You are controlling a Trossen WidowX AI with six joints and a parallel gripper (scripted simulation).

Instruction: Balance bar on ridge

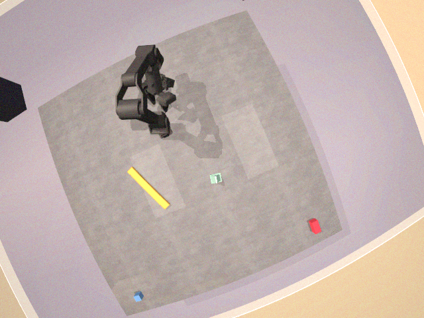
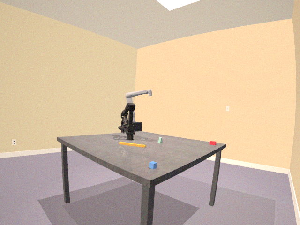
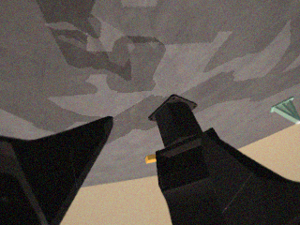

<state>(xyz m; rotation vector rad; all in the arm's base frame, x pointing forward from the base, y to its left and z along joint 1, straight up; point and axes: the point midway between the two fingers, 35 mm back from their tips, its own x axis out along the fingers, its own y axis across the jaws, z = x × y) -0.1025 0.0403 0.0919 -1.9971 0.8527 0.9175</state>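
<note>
My gripper tip is now 310 mm short of the orange bar, 210 mm to the left of it and 60 mm above it. The rest, counted from my gripper tip: small blue cube 820 mm ahead, 530 mm to the right, 50 mm below; then red block 820 mm ahead, 470 mm to the left, 50 mm below.
</note>
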